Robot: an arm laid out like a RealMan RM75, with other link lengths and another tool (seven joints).
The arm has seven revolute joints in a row. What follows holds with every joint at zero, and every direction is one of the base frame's.
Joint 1 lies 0.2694 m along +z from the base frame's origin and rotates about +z.
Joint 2 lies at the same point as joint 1 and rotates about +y.
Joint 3 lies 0.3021 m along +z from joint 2 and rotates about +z.
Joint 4 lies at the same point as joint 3 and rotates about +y.
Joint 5 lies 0.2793 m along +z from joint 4 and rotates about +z.
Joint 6 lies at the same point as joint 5 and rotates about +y.
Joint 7 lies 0.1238 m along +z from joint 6 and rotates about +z.
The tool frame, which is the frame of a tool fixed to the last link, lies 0.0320 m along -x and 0.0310 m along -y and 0.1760 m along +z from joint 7; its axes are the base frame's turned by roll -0.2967, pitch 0.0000 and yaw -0.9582 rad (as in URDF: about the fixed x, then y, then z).
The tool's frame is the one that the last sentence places.
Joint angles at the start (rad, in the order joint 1, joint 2, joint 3, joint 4, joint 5, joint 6, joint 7):
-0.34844, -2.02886, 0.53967, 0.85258, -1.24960, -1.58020, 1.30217
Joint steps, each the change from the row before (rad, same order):
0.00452, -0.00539, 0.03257, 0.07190, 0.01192, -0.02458, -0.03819
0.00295, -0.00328, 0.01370, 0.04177, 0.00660, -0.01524, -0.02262
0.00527, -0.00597, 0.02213, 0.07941, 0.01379, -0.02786, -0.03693
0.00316, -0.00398, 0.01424, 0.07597, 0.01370, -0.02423, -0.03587
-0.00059, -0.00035, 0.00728, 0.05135, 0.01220, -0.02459, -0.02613
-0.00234, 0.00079, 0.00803, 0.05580, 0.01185, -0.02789, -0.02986
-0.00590, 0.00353, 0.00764, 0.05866, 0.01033, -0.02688, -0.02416
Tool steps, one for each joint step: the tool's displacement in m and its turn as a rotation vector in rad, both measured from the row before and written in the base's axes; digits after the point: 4 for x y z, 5 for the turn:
0.0112, -0.0024, 0.0033, -0.02958, 0.03174, -0.02825
0.0062, -0.0016, 0.0029, -0.01354, 0.01623, -0.01369
0.0111, -0.0028, 0.0063, -0.02046, 0.03555, -0.02693
0.0098, -0.0016, 0.0085, -0.01149, 0.03540, -0.02106
0.0074, -0.0024, 0.0058, -0.01362, 0.02510, -0.01591
0.0089, -0.0026, 0.0065, -0.01502, 0.02735, -0.01753
0.0102, -0.0008, 0.0086, -0.00891, 0.03484, -0.02587

